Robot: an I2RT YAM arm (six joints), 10 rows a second.
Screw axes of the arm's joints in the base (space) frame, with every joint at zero. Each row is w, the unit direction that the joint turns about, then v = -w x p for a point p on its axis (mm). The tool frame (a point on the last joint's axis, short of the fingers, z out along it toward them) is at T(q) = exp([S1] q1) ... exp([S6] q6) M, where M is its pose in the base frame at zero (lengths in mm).
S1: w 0 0 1 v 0 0 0
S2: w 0 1 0 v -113.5 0 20
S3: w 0 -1 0 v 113.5 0 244
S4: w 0 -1 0 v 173.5 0 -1
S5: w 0 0 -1 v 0 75 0
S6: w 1 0 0 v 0 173.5 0
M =
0 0 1 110.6
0 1 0 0
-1 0 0 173.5
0 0 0 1
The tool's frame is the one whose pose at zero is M.
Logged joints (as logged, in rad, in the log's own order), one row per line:
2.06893 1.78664 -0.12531 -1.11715 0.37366 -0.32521
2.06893 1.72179 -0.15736 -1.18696 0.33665 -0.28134
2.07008 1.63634 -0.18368 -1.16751 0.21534 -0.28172
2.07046 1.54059 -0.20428 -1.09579 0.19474 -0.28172
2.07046 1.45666 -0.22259 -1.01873 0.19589 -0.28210
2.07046 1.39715 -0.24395 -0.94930 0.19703 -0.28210
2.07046 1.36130 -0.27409 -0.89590 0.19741 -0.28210
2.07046 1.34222 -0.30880 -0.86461 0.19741 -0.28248
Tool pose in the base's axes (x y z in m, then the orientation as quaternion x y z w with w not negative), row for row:
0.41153 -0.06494 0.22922 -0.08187 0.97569 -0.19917 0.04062
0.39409 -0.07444 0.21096 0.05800 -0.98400 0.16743 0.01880
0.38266 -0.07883 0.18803 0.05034 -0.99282 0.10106 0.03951
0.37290 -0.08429 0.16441 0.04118 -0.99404 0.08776 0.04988
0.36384 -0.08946 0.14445 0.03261 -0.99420 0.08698 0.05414
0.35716 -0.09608 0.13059 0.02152 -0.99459 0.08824 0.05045
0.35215 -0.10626 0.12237 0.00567 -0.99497 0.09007 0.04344
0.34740 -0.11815 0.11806 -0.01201 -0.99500 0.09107 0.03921
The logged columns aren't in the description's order. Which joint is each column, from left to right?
Columns, left to right: q2, q3, q1, q4, q5, q6.
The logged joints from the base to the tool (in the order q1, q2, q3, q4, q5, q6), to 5 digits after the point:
-0.12531 2.06893 1.78664 -1.11715 0.37366 -0.32521
-0.15736 2.06893 1.72179 -1.18696 0.33665 -0.28134
-0.18368 2.07008 1.63634 -1.16751 0.21534 -0.28172
-0.20428 2.07046 1.54059 -1.09579 0.19474 -0.28172
-0.22259 2.07046 1.45666 -1.01873 0.19589 -0.28210
-0.24395 2.07046 1.39715 -0.94930 0.19703 -0.28210
-0.27409 2.07046 1.36130 -0.89590 0.19741 -0.28210
-0.30880 2.07046 1.34222 -0.86461 0.19741 -0.28248

